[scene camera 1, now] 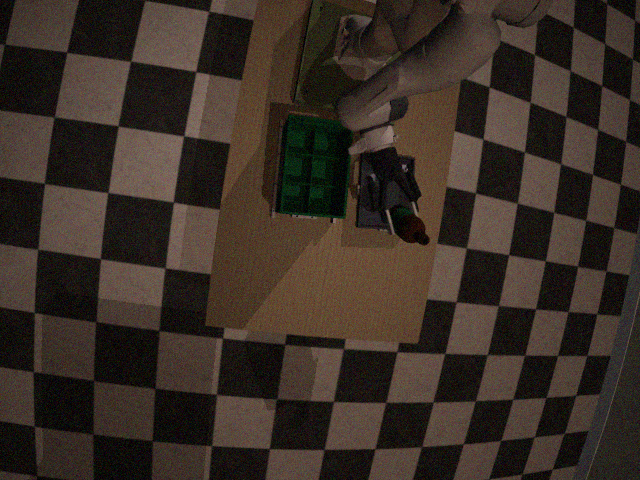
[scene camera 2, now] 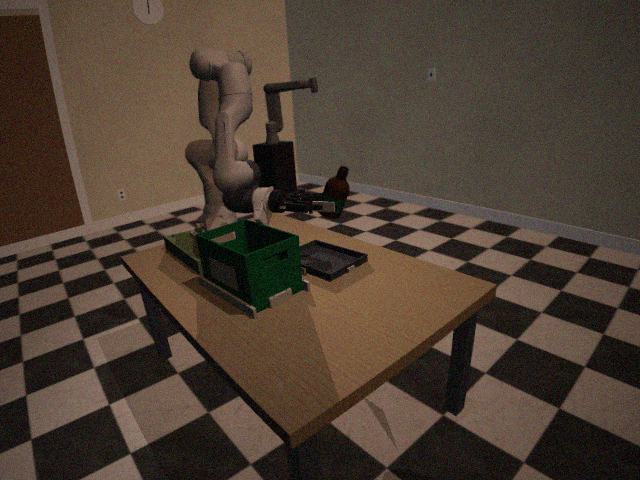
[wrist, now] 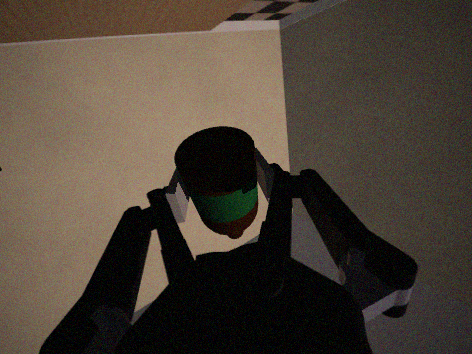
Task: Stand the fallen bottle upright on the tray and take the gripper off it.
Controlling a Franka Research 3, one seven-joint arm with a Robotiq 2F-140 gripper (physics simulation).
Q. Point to a brown bottle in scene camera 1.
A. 410,228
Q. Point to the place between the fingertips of my gripper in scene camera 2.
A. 339,203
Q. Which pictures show my gripper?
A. Scene camera 1, scene camera 2 and the wrist view: all of them.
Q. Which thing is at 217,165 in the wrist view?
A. A brown bottle.
